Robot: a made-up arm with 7 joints.
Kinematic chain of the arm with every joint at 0, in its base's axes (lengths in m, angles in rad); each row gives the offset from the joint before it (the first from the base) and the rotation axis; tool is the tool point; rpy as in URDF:
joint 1: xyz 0 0 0 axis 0.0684 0.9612 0.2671
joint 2: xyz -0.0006 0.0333 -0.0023 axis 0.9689 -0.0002 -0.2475
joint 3: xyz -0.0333 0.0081 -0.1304 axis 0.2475 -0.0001 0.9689
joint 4: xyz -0.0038 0 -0.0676 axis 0.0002 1 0
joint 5: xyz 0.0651 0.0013 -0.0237 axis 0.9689 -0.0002 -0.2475
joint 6: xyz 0.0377 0 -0.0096 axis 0.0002 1 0
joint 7: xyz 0.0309 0 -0.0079 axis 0.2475 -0.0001 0.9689
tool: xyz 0 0 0 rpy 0 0.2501 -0.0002
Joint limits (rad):
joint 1: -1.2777..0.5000
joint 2: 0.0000..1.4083
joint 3: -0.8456..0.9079
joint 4: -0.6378..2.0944
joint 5: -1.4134..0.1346
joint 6: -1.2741..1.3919
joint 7: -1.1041..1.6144
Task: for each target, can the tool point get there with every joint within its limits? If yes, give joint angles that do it. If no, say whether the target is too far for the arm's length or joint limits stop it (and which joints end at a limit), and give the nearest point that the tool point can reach.
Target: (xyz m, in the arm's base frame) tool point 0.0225 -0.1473 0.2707
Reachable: no: joint limits stop it (at a limit: joint 1, joint 2, joint 4) | nearest point 0.1477 -0.0667 0.0210 | short by 0.291 m
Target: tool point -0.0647 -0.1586 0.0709
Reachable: no: joint limits stop it (at a limit: joint 1, joint 2, joint 3, joint 4, joint 5) | nearest point 0.1177 -0.0851 -0.0075 | short by 0.212 m
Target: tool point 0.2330 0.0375 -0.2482
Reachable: yes | joints -0.8282 0.1755 -0.3511 1.2745 0.0166 -0.4824 0.8312
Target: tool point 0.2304 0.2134 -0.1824
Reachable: yes | joints -0.9195 0.6434 0.7522 1.3140 -0.5083 0.5235 1.1439
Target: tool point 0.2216 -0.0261 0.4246
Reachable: no: too far | nearest point 0.1335 0.1433 0.1400 | short by 0.343 m
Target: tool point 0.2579 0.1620 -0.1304
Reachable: yes | joints -0.8571 0.4939 0.1979 0.7909 -0.7898 -0.7976 0.4676
